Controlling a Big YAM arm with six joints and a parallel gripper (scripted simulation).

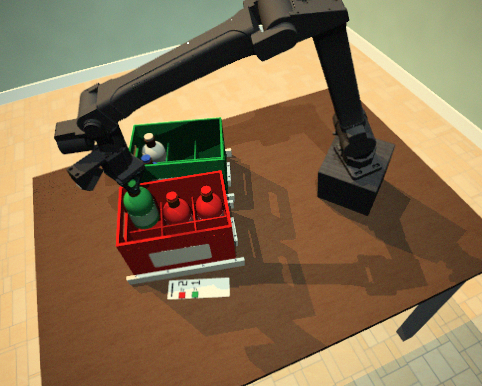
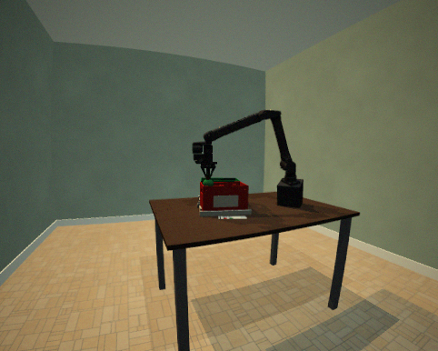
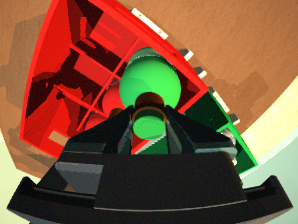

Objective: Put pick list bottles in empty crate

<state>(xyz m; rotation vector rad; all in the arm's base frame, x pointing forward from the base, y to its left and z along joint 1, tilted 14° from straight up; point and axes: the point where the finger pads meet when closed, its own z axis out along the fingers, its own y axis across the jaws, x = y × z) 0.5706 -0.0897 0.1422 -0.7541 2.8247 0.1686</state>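
The green bottle lies 60 mm below my hand. The rest, counted from my hand: blue-capped bottle 150 mm to the right, 130 mm below, 40 mm behind; red crate 130 mm below, 80 mm behind, 50 mm to the left; red bottle 180 mm behind, 130 mm below, 20 mm to the left.
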